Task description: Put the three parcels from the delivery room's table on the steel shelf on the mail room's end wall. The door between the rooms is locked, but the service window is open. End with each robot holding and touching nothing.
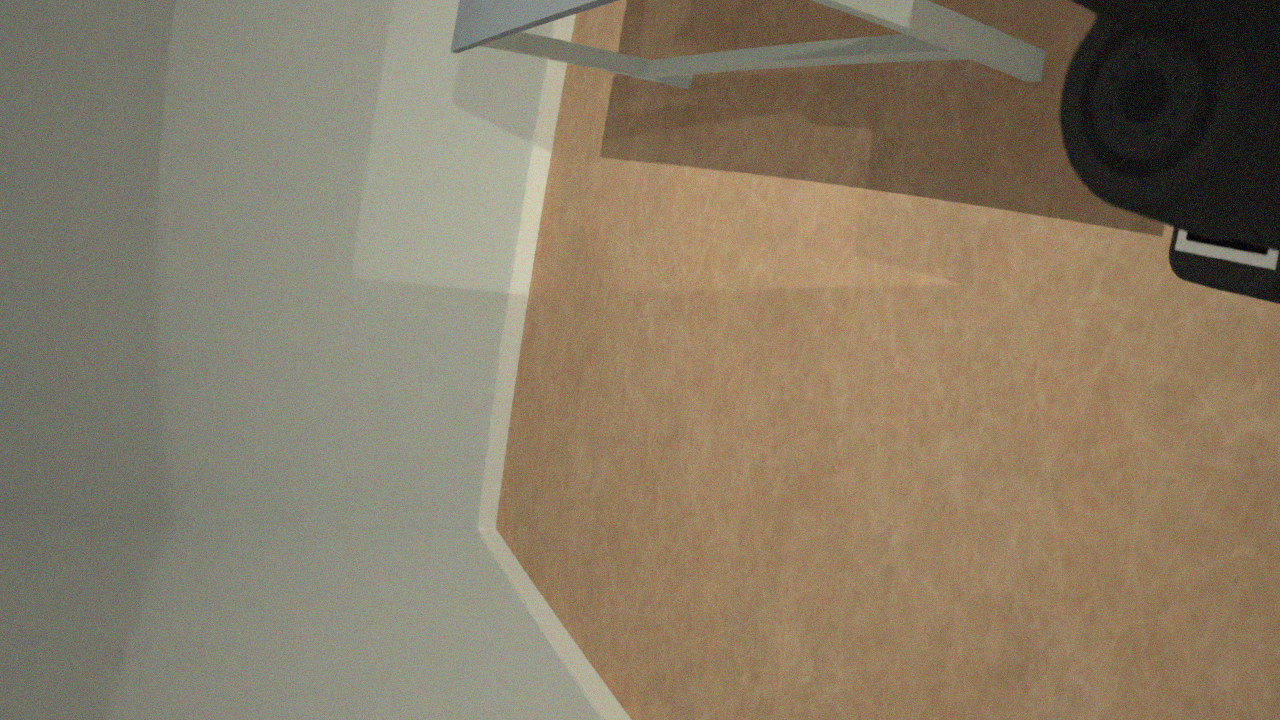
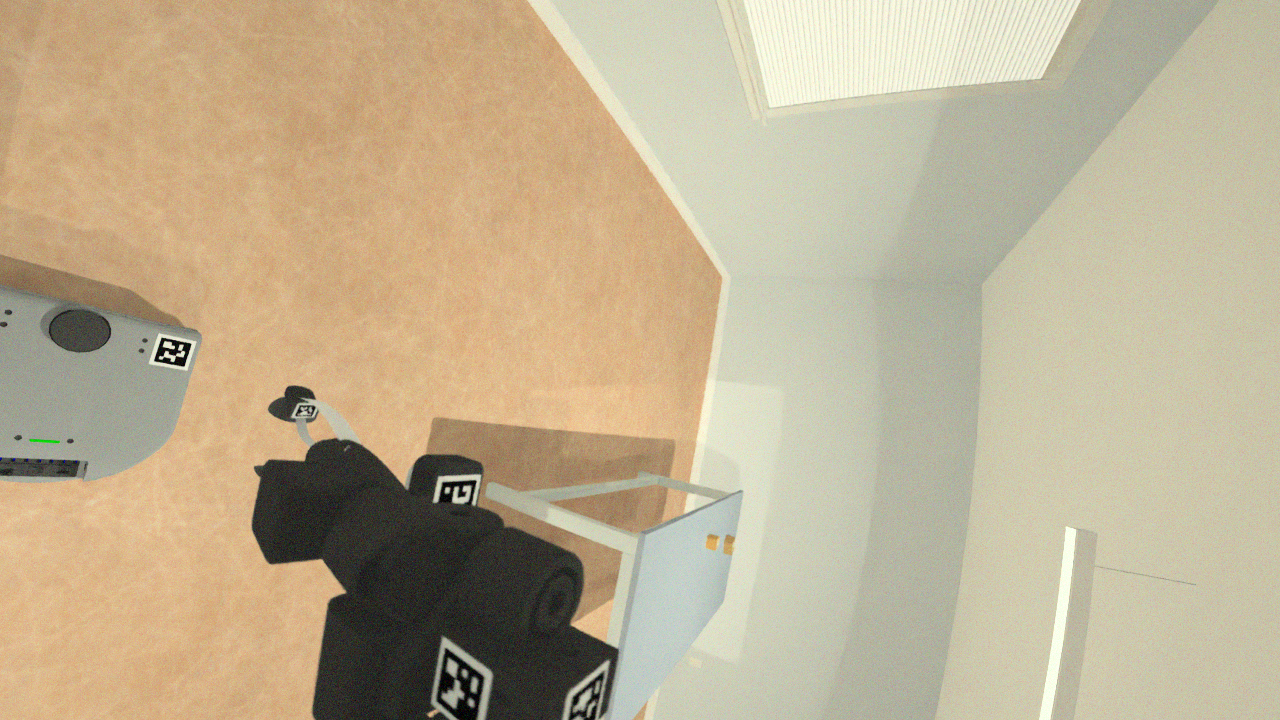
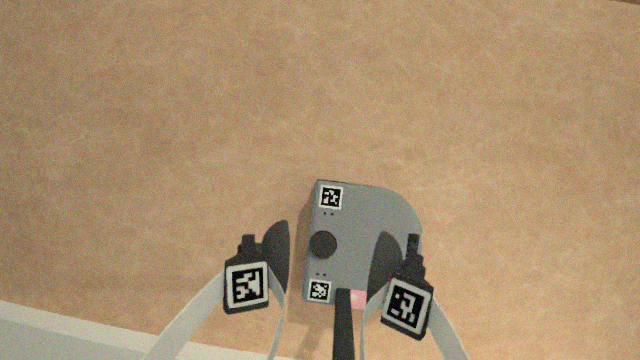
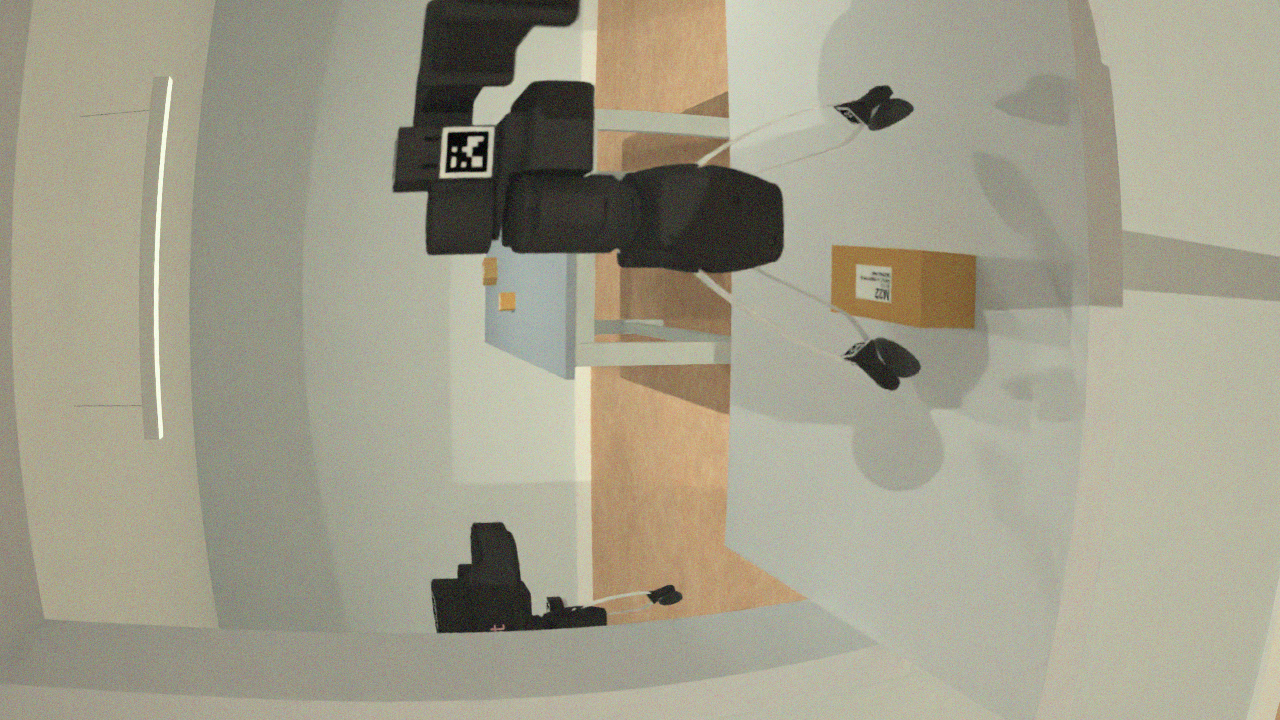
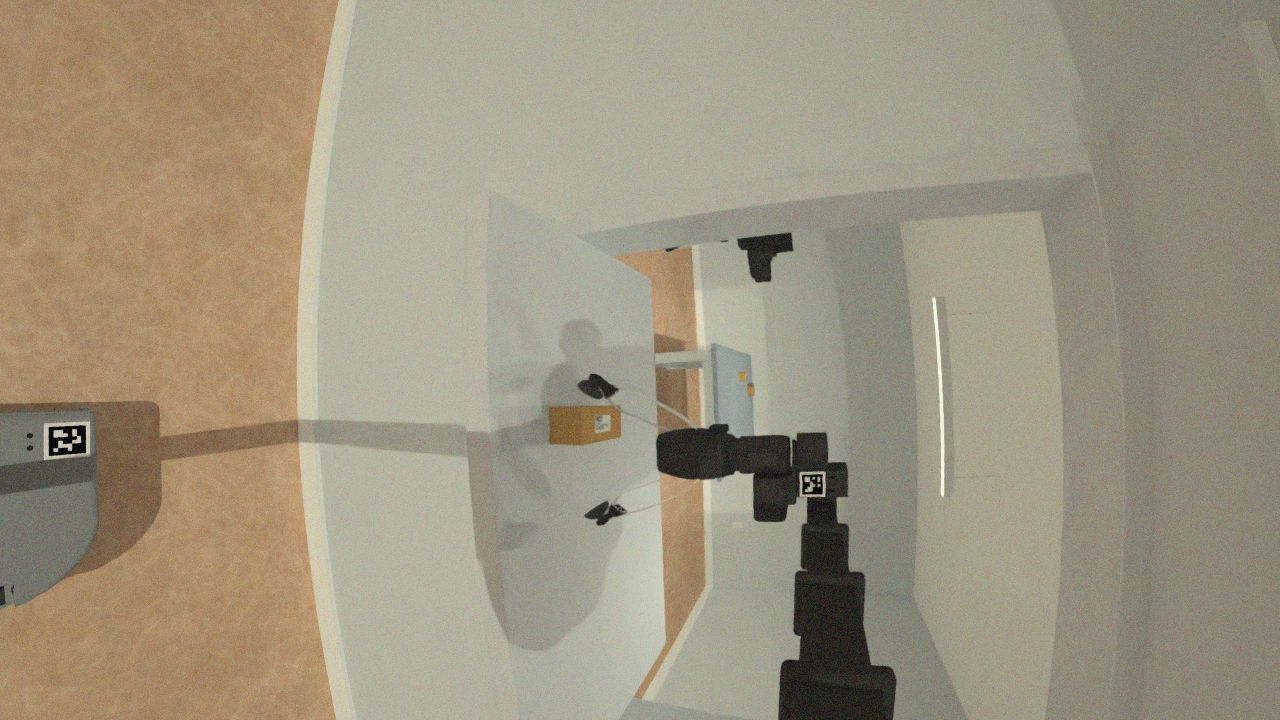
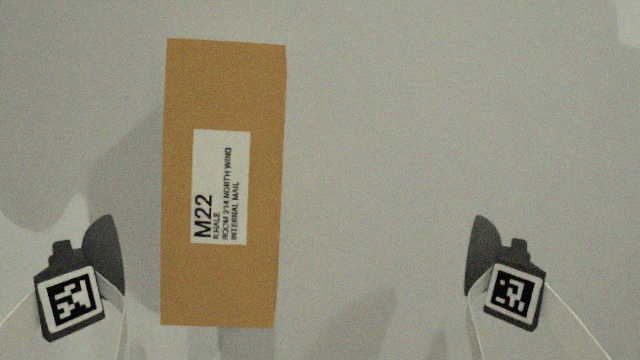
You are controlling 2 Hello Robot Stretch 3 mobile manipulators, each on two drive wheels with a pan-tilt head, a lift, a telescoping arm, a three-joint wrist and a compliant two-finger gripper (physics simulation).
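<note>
A brown parcel labelled M22 [image 4: 947,288] [image 5: 572,425] [image 6: 225,280] lies on the wide grey ledge [image 4: 805,501] [image 5: 626,573] of the service window. The r2 gripper [image 4: 884,234] [image 5: 601,449] [image 6: 295,255] is wide open above the ledge; the parcel shows between its fingers, nearer one of them, with no contact visible. Two small parcels [image 2: 712,541] [image 2: 729,544] [image 4: 489,271] [image 4: 506,301] [image 5: 742,376] [image 5: 750,390] sit on the delivery room's blue table [image 1: 528,13] [image 2: 671,582] [image 4: 546,335] [image 5: 726,411]. The r1 gripper [image 3: 330,257] is partly open and empty over the floor. The steel shelf does not show.
The r1 base [image 2: 89,394] [image 3: 360,215] stands on the delivery room floor near a wall. Part of the r1 arm [image 4: 483,591] shows past the opening's edge. The r2 base [image 5: 44,510] stands before the window wall [image 5: 393,268]; its arm [image 5: 827,600] extends along the opening.
</note>
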